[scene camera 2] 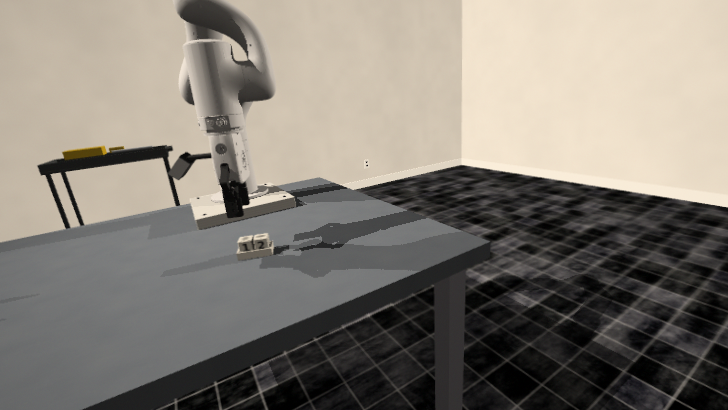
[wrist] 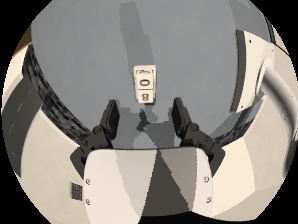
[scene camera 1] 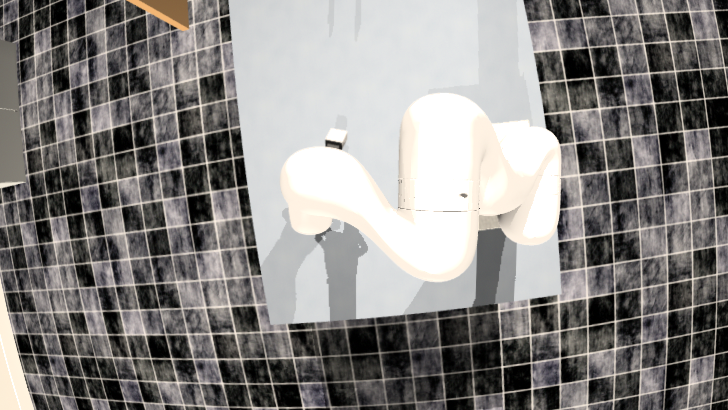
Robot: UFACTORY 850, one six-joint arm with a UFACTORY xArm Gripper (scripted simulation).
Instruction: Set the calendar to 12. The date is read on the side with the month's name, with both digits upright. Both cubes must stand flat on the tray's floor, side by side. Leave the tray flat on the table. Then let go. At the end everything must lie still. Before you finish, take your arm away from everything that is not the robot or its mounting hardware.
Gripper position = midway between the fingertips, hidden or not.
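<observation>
Visible in the scene is the gripper [scene camera 2: 239, 210], and the wrist view offers a sight of the gripper too [wrist: 144, 106].
</observation>
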